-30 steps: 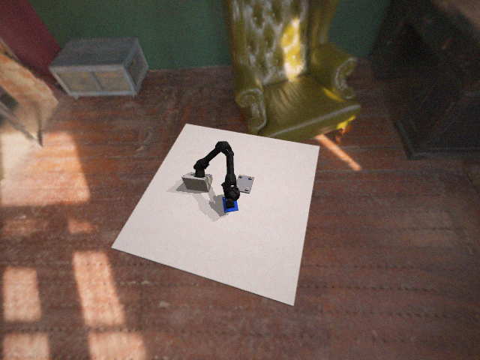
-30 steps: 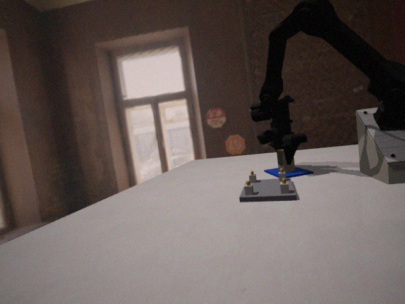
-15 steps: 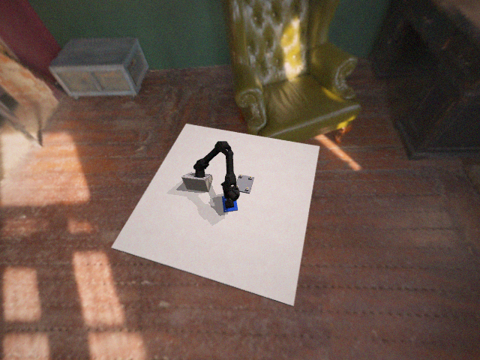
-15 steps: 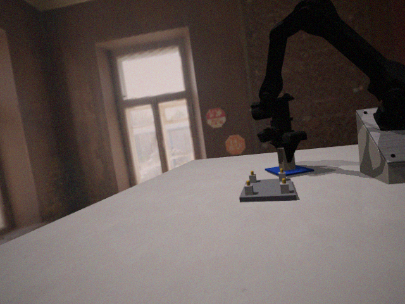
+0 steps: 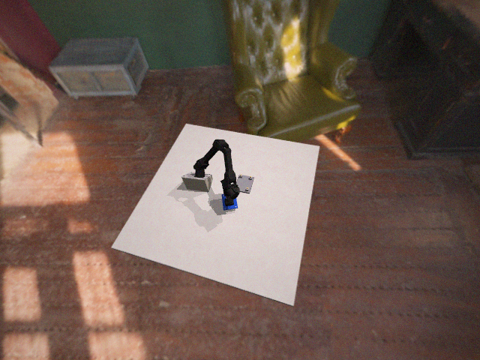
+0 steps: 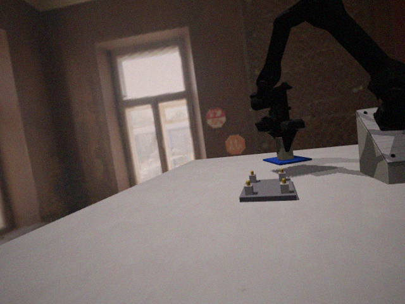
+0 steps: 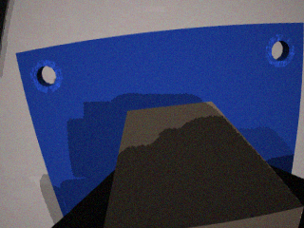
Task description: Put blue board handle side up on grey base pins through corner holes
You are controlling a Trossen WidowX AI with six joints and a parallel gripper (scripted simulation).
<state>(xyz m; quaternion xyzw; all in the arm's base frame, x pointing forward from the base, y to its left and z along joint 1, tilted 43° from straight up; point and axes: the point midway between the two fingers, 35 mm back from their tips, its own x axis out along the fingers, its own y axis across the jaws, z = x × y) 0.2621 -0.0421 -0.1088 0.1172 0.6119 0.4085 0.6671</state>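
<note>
Right now the grey base is 200 mm to the left of my gripper tip, 70 mm below it and 60 mm ahead of it. Also, from my gripper tip: flat blue board 10 mm below.
</note>
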